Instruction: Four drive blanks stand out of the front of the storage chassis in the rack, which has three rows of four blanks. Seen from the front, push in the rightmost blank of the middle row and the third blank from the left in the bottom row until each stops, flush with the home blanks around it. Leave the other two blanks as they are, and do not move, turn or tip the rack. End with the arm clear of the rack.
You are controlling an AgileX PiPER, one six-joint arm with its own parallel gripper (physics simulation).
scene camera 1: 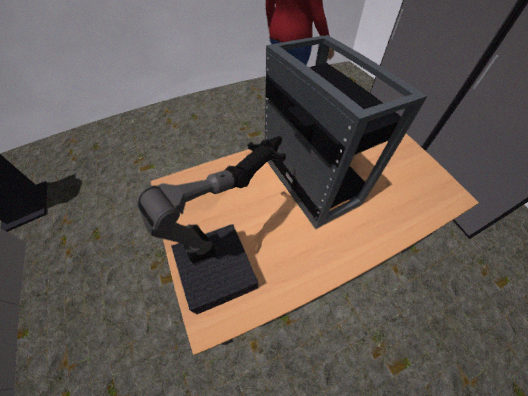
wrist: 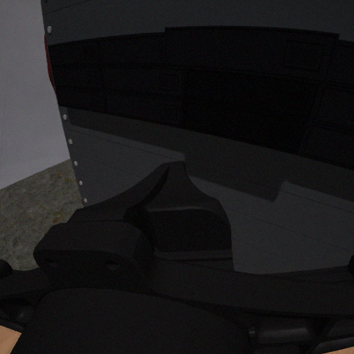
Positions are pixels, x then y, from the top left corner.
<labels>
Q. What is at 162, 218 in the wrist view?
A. My gripper.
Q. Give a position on a rack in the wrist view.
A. At 250, 103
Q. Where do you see a rack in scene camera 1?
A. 324, 118
</labels>
